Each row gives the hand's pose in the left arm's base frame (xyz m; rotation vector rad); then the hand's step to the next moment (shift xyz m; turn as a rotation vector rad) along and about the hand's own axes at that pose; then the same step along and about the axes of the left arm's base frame.
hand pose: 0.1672 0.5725 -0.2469 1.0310 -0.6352 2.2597
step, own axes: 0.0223 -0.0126 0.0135 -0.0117 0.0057 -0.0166
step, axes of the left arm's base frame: 0.0033 0.0074 0.0278 -0.0060 0.0027 -0.0200
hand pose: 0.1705 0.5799 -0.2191 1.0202 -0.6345 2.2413
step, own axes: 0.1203 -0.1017 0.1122 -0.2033 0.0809 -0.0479
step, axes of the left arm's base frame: 0.0617 0.0398 0.1789 0.0290 -0.0914 -0.2024
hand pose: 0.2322 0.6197 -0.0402 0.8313 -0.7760 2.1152
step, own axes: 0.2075 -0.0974 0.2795 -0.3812 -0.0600 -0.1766
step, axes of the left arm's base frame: 0.0540 -0.0664 0.3512 0.1943 0.0097 -0.3772
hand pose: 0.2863 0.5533 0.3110 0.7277 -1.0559 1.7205
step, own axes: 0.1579 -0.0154 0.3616 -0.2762 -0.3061 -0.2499
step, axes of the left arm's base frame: -0.0410 -0.2550 0.2987 0.3843 0.1607 -0.2428
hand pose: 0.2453 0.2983 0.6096 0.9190 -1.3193 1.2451
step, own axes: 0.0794 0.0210 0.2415 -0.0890 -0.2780 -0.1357
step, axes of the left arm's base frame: -0.0759 -0.2232 0.0974 0.3081 0.0767 -0.0530
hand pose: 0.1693 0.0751 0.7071 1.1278 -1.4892 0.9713
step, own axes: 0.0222 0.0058 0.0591 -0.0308 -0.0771 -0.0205
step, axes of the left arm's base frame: -0.0212 -0.0588 0.0105 0.0819 0.0060 -0.0239
